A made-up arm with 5 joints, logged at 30 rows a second.
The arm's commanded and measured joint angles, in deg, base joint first. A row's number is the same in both.
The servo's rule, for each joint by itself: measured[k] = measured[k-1] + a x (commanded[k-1-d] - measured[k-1]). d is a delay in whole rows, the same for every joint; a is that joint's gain. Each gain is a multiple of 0.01, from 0.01 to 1. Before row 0 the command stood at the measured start. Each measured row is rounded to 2 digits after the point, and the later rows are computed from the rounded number. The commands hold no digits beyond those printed.
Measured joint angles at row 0: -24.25 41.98 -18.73 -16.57 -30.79
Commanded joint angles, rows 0 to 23: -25.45 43.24 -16.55 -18.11 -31.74; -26.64 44.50 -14.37 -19.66 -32.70; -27.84 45.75 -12.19 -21.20 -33.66; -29.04 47.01 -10.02 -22.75 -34.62; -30.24 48.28 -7.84 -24.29 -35.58; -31.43 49.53 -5.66 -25.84 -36.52; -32.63 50.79 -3.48 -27.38 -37.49; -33.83 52.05 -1.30 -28.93 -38.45; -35.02 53.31 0.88 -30.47 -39.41; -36.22 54.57 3.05 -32.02 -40.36; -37.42 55.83 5.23 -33.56 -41.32; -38.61 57.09 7.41 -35.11 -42.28; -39.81 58.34 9.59 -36.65 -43.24; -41.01 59.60 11.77 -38.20 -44.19; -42.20 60.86 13.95 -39.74 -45.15; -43.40 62.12 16.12 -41.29 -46.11; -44.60 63.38 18.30 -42.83 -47.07; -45.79 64.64 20.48 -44.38 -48.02; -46.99 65.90 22.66 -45.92 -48.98; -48.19 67.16 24.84 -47.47 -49.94; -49.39 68.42 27.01 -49.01 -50.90; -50.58 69.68 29.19 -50.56 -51.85; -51.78 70.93 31.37 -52.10 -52.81; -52.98 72.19 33.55 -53.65 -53.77
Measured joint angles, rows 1 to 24: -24.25 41.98 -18.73 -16.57 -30.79; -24.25 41.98 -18.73 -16.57 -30.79; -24.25 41.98 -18.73 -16.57 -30.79; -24.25 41.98 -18.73 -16.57 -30.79; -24.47 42.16 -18.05 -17.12 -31.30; -24.86 42.49 -16.91 -18.03 -32.06; -25.40 42.95 -15.45 -19.17 -32.92; -26.06 43.52 -13.77 -20.46 -33.84; -26.81 44.19 -11.93 -21.84 -34.78; -27.64 44.94 -9.99 -23.28 -35.72; -28.54 45.76 -7.97 -24.76 -36.68; -29.49 46.64 -5.90 -26.26 -37.64; -30.49 47.57 -3.80 -27.78 -38.60; -31.52 48.55 -1.68 -29.31 -39.55; -32.58 49.57 0.46 -30.84 -40.51; -33.67 50.62 2.61 -32.38 -41.47; -34.78 51.70 4.77 -33.92 -42.43; -35.90 52.81 6.94 -35.46 -43.38; -37.03 53.94 9.11 -37.00 -44.34; -38.18 55.09 11.28 -38.54 -45.30; -39.34 56.25 13.46 -40.08 -46.26; -40.50 57.42 15.64 -41.63 -47.21; -41.67 58.61 17.82 -43.17 -48.17; -42.84 59.81 20.00 -44.72 -49.13
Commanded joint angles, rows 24 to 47: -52.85 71.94 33.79 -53.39 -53.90; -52.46 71.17 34.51 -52.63 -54.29; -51.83 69.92 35.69 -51.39 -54.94; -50.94 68.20 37.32 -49.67 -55.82; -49.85 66.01 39.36 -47.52 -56.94; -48.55 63.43 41.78 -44.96 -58.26; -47.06 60.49 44.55 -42.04 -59.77; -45.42 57.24 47.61 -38.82 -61.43; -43.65 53.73 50.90 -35.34 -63.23; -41.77 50.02 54.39 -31.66 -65.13; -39.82 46.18 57.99 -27.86 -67.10; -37.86 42.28 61.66 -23.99 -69.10; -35.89 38.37 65.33 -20.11 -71.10; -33.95 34.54 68.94 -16.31 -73.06; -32.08 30.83 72.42 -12.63 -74.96; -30.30 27.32 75.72 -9.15 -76.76; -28.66 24.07 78.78 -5.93 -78.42; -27.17 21.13 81.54 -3.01 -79.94; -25.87 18.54 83.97 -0.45 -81.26; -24.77 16.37 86.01 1.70 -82.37; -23.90 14.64 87.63 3.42 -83.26; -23.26 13.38 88.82 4.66 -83.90; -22.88 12.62 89.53 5.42 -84.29; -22.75 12.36 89.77 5.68 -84.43
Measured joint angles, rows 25 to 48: -44.02 61.02 22.17 -46.26 -50.09; -45.20 62.23 24.35 -47.81 -51.04; -46.38 63.45 26.53 -49.35 -52.00; -47.57 64.67 28.71 -50.90 -52.96; -48.52 65.69 30.28 -51.80 -53.47; -49.23 66.46 31.59 -52.10 -53.91; -49.70 66.94 32.86 -51.84 -54.47; -49.92 67.12 34.24 -51.06 -55.20; -49.91 66.96 35.83 -49.79 -56.14; -49.67 66.47 37.67 -48.05 -57.28; -49.20 65.63 39.80 -45.89 -58.62; -48.52 64.46 42.22 -43.34 -60.14; -47.64 62.96 44.91 -40.46 -61.81; -46.58 61.15 47.85 -37.29 -63.60; -45.36 59.05 50.99 -33.90 -65.49; -44.01 56.70 54.30 -30.33 -67.44; -42.55 54.13 57.72 -26.65 -69.42; -41.00 51.39 61.20 -22.93 -71.39; -39.39 48.51 64.68 -19.22 -73.32; -37.75 45.54 68.10 -15.59 -75.18; -36.11 42.53 71.41 -12.11 -76.93; -34.50 39.53 74.55 -8.83 -78.56; -32.95 36.59 77.47 -5.81 -80.02; -31.48 33.76 80.12 -3.11 -81.29
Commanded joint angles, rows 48 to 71: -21.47 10.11 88.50 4.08 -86.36; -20.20 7.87 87.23 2.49 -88.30; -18.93 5.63 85.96 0.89 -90.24; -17.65 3.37 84.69 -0.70 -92.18; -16.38 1.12 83.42 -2.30 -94.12; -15.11 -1.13 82.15 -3.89 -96.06; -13.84 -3.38 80.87 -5.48 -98.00; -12.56 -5.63 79.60 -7.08 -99.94; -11.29 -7.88 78.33 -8.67 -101.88; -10.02 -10.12 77.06 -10.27 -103.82; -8.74 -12.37 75.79 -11.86 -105.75; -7.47 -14.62 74.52 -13.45 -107.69; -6.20 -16.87 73.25 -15.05 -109.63; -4.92 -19.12 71.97 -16.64 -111.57; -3.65 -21.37 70.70 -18.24 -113.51; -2.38 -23.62 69.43 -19.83 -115.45; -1.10 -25.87 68.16 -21.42 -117.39; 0.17 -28.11 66.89 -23.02 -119.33; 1.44 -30.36 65.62 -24.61 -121.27; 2.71 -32.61 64.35 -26.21 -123.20; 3.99 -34.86 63.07 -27.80 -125.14; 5.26 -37.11 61.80 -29.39 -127.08; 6.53 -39.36 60.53 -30.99 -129.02; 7.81 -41.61 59.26 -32.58 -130.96
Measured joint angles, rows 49 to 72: -30.12 31.08 82.45 -0.76 -82.35; -28.89 28.60 84.42 1.19 -83.19; -27.81 26.36 86.00 2.71 -83.78; -26.90 24.40 87.17 3.78 -84.13; -25.92 22.40 87.58 3.89 -85.33; -24.89 20.37 87.47 3.39 -86.93; -23.82 18.31 87.00 2.49 -88.72; -22.71 16.22 86.28 1.34 -90.59; -21.57 14.11 85.39 0.03 -92.50; -20.41 11.98 84.39 -1.38 -94.42; -19.23 9.83 83.30 -2.86 -96.35; -18.03 7.67 82.15 -4.38 -98.29; -16.82 5.49 80.97 -5.92 -100.23; -15.60 3.30 79.76 -7.49 -102.17; -14.37 1.11 78.53 -9.06 -104.10; -13.13 -1.09 77.29 -10.64 -106.04; -11.88 -3.30 76.04 -12.23 -107.98; -10.63 -5.51 74.78 -13.82 -109.92; -9.37 -7.73 73.52 -15.41 -111.86; -8.11 -9.95 72.25 -17.00 -113.80; -6.85 -12.18 70.98 -18.59 -115.74; -5.59 -14.41 69.71 -20.18 -117.68; -4.32 -16.64 68.44 -21.77 -119.62; -3.05 -18.88 67.17 -23.37 -121.55
